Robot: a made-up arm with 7 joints.
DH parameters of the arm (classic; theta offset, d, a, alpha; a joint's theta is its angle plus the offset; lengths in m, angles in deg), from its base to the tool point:
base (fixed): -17.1 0 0.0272 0
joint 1: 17.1 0.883 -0.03 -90
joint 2: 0 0.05 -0.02 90
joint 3: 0 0.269 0.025 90
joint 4: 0 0.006 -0.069 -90
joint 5: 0 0.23 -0.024 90
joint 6: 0 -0.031 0.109 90
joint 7: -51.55 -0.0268 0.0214 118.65
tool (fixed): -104.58 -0.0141 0 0
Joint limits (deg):
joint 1: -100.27..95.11
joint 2: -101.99..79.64
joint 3: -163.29..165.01
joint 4: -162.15..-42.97
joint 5: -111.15..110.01
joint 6: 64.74..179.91
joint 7: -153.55..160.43
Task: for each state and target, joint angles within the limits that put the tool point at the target. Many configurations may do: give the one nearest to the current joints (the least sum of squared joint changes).
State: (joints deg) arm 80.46 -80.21 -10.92 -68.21 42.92 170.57 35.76
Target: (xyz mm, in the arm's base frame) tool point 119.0 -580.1 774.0
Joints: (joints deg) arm 92.46 -101.99 -20.17 -50.68 45.95 178.41 35.78
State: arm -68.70 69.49 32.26 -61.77 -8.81 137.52 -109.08
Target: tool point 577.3 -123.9 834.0
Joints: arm -36.62 79.64 35.23 -68.75 -6.58 126.14 -102.31
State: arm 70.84 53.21 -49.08 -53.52 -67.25 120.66 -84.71
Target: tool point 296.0 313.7 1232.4
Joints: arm 58.25 34.71 -56.39 -42.97 -61.90 114.61 -82.59
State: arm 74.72 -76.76 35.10 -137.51 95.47 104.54 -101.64
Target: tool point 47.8 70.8 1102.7
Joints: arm 66.32 -56.79 11.33 -155.28 101.59 109.23 -99.66
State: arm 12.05 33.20 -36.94 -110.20 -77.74 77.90 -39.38
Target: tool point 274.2 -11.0 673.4
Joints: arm 14.08 60.73 -24.12 -116.60 -76.28 82.43 -37.87
